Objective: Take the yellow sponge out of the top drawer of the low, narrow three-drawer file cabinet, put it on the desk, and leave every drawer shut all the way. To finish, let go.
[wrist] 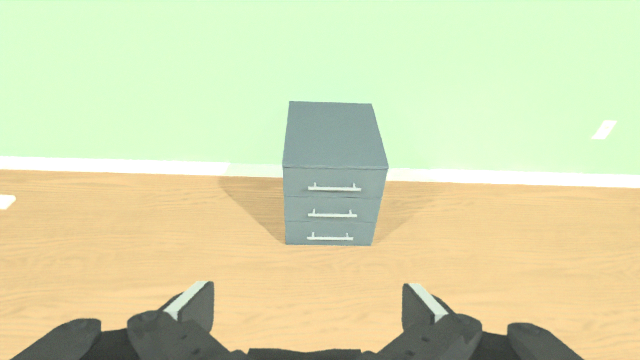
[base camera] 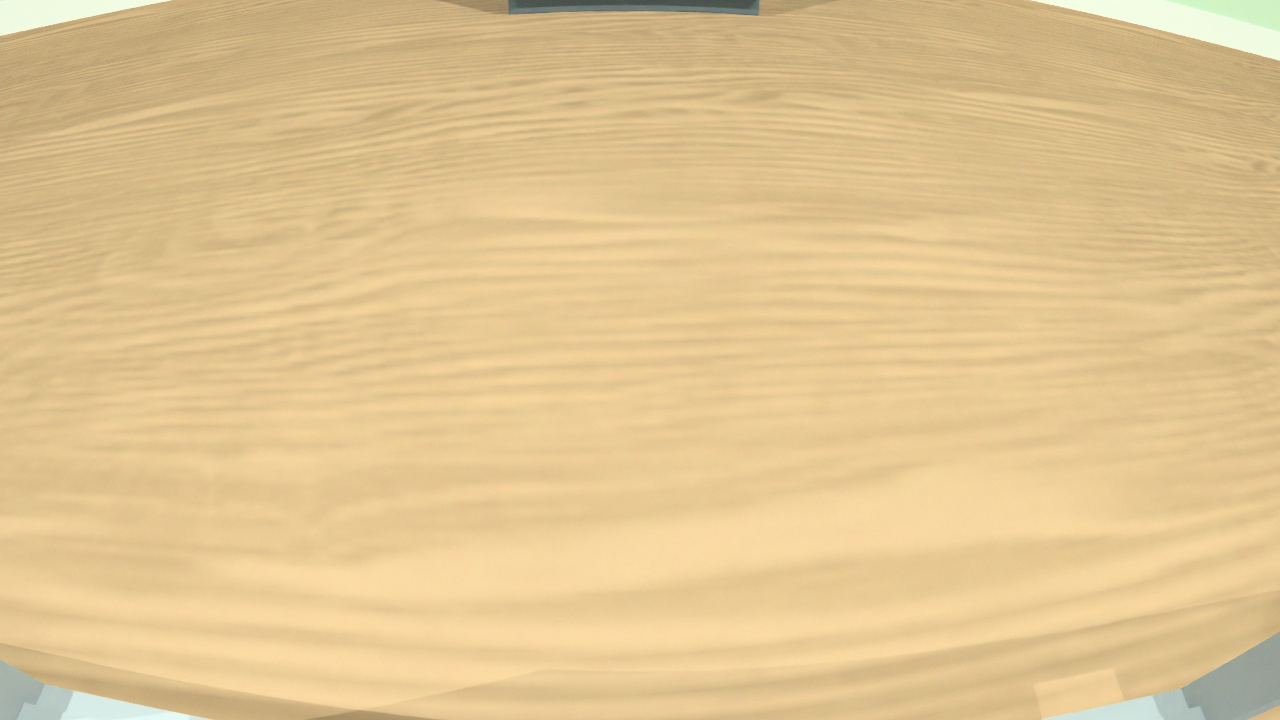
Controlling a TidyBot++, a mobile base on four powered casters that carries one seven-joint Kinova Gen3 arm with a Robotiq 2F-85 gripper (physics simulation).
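The low grey three-drawer file cabinet stands against the wall, near the middle of the wrist view; in the base camera view its lowest part shows at the top edge. Its top drawer, middle drawer and bottom drawer look shut, each with a pale bar handle facing me. My gripper is open, with nothing between its fingers, and is apart from the cabinet, on the near side of it. The yellow sponge and the desk top do not show in either view.
A green wall with a white baseboard runs behind the cabinet. A small white plate is on the wall at the right. The end of a white piece shows at the left edge, on the wooden floor.
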